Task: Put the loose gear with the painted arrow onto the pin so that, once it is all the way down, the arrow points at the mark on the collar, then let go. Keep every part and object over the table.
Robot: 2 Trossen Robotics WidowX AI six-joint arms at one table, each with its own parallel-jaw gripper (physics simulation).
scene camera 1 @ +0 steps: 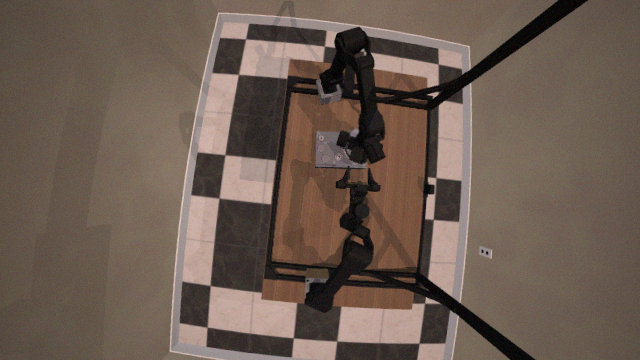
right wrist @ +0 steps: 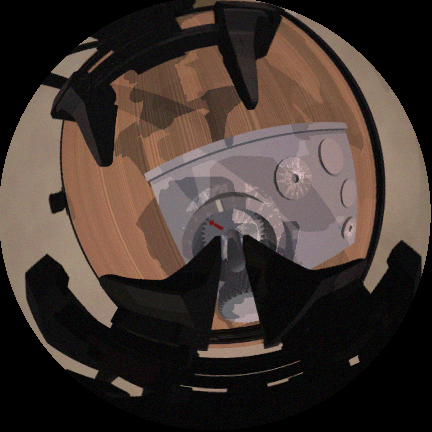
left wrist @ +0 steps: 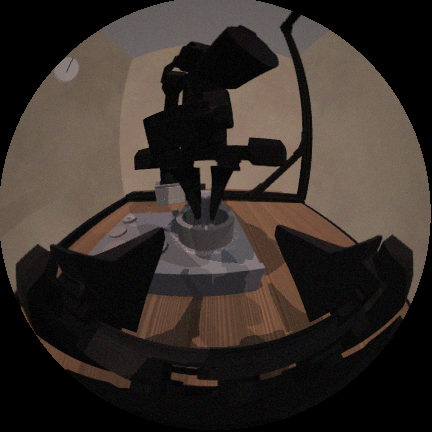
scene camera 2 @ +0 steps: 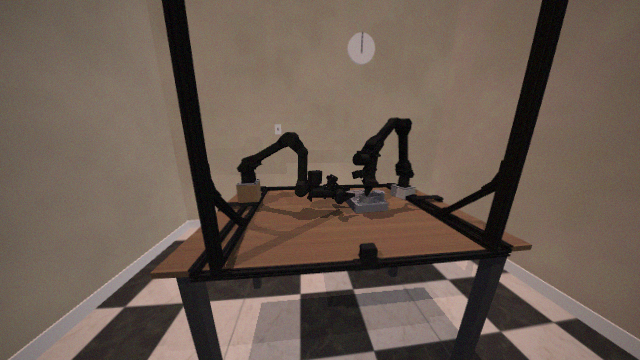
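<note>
A grey base plate (scene camera 1: 338, 149) lies mid-table and carries a round collar (left wrist: 205, 231). The gear (right wrist: 225, 233) with its red arrow (right wrist: 216, 225) sits down inside the collar. My right gripper (right wrist: 231, 240) points straight down into the collar and is shut on the gear's grey centre stem. The arrow points up and to the left, a little left of a pale mark (right wrist: 219, 205) on the collar rim. In the left wrist view the right gripper's fingers (left wrist: 205, 209) reach into the collar. My left gripper (left wrist: 220, 232) is open and empty, low over the table just in front of the plate.
A second small gear (right wrist: 293, 177) and flat round discs (right wrist: 331, 149) sit on the plate's other end. A black frame rail (scene camera 2: 368, 262) runs around the table top. The arm bases (scene camera 2: 248, 191) stand at opposite ends.
</note>
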